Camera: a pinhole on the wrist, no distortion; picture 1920 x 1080 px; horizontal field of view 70.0 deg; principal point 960.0 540.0 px. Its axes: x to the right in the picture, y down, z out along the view. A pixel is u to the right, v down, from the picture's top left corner.
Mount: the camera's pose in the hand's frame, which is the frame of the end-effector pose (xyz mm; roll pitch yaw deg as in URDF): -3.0 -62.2 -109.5 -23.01 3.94 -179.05
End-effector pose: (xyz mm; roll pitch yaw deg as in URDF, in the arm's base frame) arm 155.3 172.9 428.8 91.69 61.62 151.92
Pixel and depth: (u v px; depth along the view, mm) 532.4 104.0 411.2
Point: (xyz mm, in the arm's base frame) 353.7 435.2 291.7
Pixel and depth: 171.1 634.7 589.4
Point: 492.3 479.7 1.1
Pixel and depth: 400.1 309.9 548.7
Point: 441.3 518.9 169.6
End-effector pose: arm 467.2 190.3 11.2 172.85 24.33 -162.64
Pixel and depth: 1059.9 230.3 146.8
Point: 531.6 122.4 -23.2
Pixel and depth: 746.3 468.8 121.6
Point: 497.5 92.7 -9.5
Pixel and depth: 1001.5 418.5 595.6
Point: 763.4 85.3 -406.3
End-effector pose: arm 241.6 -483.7 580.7 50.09 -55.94 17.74
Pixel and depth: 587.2 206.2 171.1
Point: 312.6 -575.7 592.5
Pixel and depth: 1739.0 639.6 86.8
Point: 303.3 -504.5 476.6
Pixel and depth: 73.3 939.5 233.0
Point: 461.5 -628.3 634.2
